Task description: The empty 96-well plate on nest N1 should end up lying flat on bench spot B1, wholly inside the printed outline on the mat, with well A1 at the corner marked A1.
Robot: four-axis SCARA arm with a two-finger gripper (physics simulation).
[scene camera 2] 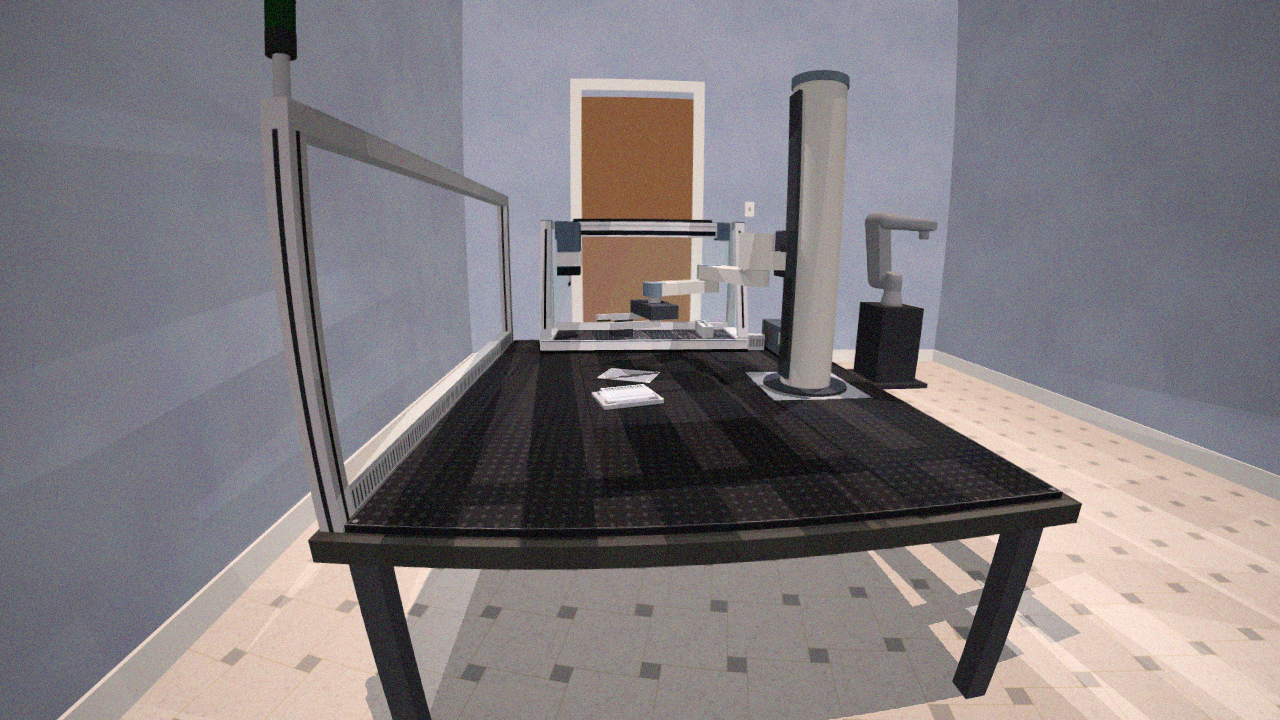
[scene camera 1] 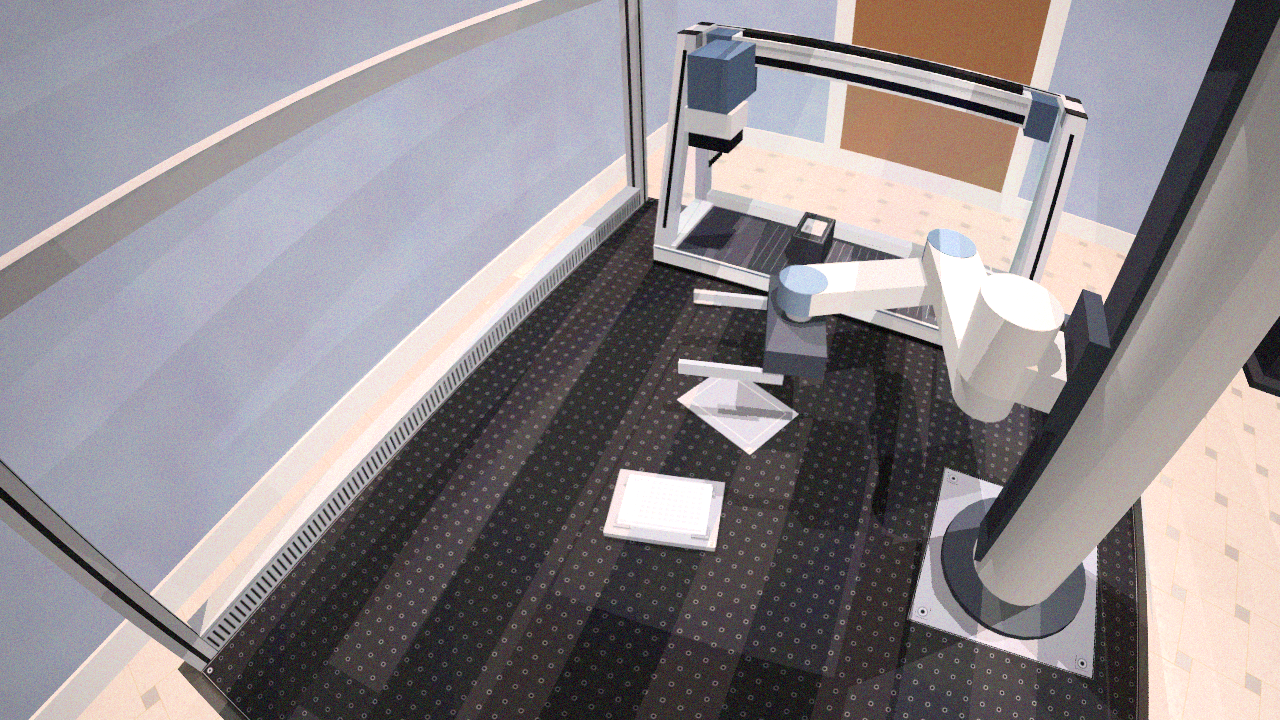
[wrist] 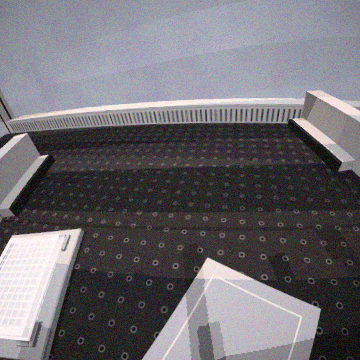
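Seen in the pictures: gripper, fingertip midpoint: (scene camera 2: pixel 602 321) (scene camera 1: pixel 686 328) (wrist: pixel 165 124); arm's base at its link origin: (scene camera 2: pixel 804 388) (scene camera 1: pixel 1010 568).
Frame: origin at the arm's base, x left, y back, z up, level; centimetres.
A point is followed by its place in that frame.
Note:
The white 96-well plate (scene camera 1: pixel 666 503) @[z 3.6, x 11.8, y -54.2 cm] (scene camera 2: pixel 629 392) @[z 4.0, x 13.8, y -53.7 cm] (wrist: pixel 22 285) @[z 3.9, x 9.7, y -53.9 cm] lies flat in the nest N1 (scene camera 1: pixel 662 540) @[z 2.5, x 17.3, y -52.1 cm] (scene camera 2: pixel 631 403) @[z 2.3, x 17.7, y -53.4 cm] (wrist: pixel 62 280) @[z 2.4, x 6.1, y -56.2 cm], a low pale holder on the bench. The pale mat of spot B1 (scene camera 1: pixel 707 404) @[z 1.5, x -11.0, y -57.6 cm] (scene camera 2: pixel 626 375) @[z 1.5, x -12.0, y -53.5 cm] (wrist: pixel 250 325) @[z 1.5, x -14.8, y -56.1 cm] lies behind it, turned at an angle to the nest, with a thin printed outline (wrist: pixel 257 296) @[z 1.5, x -15.5, y -58.9 cm]. Shadows fall across this mat. The A1 mark cannot be read. My gripper (scene camera 1: pixel 687 331) @[z 19.0, x -8.4, y -60.7 cm] (scene camera 2: pixel 608 317) @[z 19.0, x -8.4, y -60.7 cm] (wrist: pixel 165 124) @[z 19.0, x -8.4, y -60.7 cm] is open and empty, fingers wide apart, high above the bench and beyond the mat as seen in scene camera 1.
A gantry machine (scene camera 1: pixel 1056 192) @[z 37.4, x -54.1, y -7.0 cm] (scene camera 2: pixel 644 228) @[z 48.2, x -62.3, y -44.5 cm] stands at the far end, with a dark open-topped block (scene camera 1: pixel 810 240) @[z 13.2, x -51.7, y -52.3 cm] on its deck. A framed screen (scene camera 1: pixel 633 107) @[z 28.3, x -68.5, y -101.6 cm] (scene camera 2: pixel 308 313) @[z 33.6, x 71.5, y -100.4 cm] runs along the left edge. The arm's column (scene camera 1: pixel 1074 501) @[z 26.2, x 7.1, y -2.4 cm] (scene camera 2: pixel 819 232) @[z 46.2, x 7.2, y -2.0 cm] stands at the right.

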